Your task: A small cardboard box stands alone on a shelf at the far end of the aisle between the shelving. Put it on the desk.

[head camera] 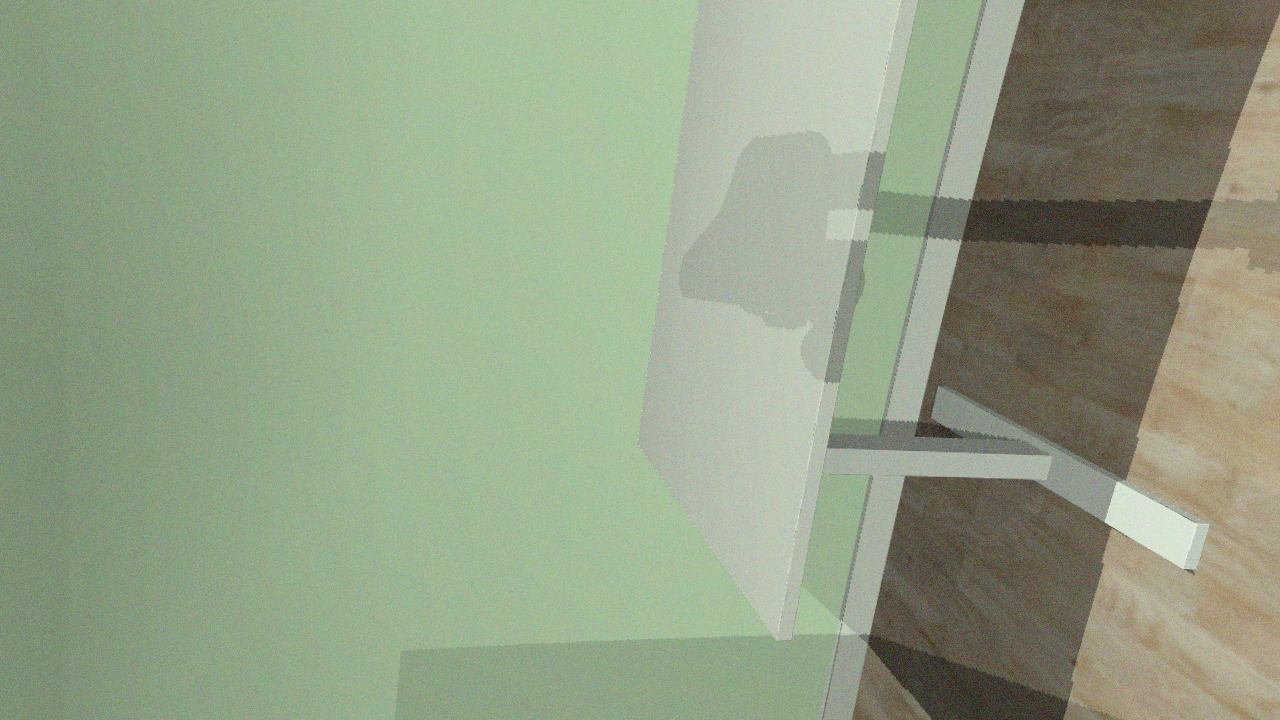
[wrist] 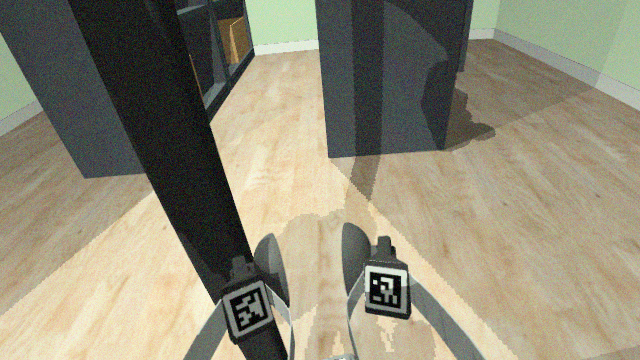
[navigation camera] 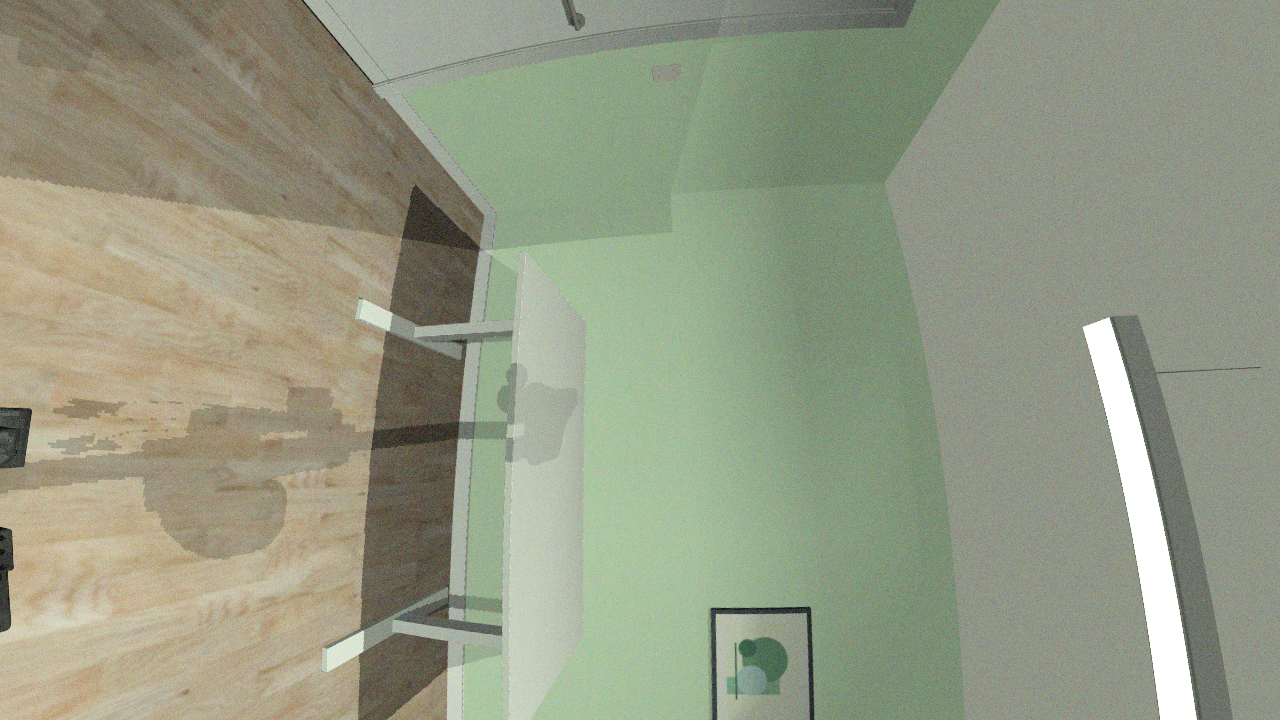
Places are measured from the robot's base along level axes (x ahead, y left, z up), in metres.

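Pixels of known places: gripper, fingertip midpoint: point(wrist: 312, 252).
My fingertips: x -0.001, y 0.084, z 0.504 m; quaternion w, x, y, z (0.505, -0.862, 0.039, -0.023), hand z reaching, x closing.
Behind a point stands the place of what it marks.
The white desk point(head camera: 733, 420) {y -1.443, x 0.231, z 0.720 m} point(navigation camera: 546, 546) {y -1.328, x -0.522, z 0.720 m} stands against the green wall in the head and navigation views, with a robot-shaped shadow on its top. My gripper point(wrist: 312, 252) {y 0.084, x -0.001, z 0.504 m} is open in the wrist view, with floor showing between its two cups. A brown cardboard box point(wrist: 241, 42) {y 2.596, x -0.135, z 0.185 m} sits low in the left dark shelving point(wrist: 45, 75) {y 1.161, x -0.781, z 0.450 m}, at the upper left of the wrist view; I cannot tell whether it is the small box standing alone. The gripper is well apart from it. The desk does not show in the wrist view.
A second dark shelving unit point(wrist: 340, 100) {y 0.955, x 0.237, z 0.235 m} stands right of the aisle. The black mast point(wrist: 165, 150) {y 0.116, x -0.069, z 0.570 m} crosses the wrist view's left side. Desk feet point(head camera: 1154, 523) point(navigation camera: 344, 651) reach out over the floor. A framed picture point(navigation camera: 751, 680) {y -1.675, x -1.292, z 1.484 m} hangs beyond the desk; a door point(navigation camera: 483, 35) {y -1.130, x 1.346, z 0.565 m} is at the top.
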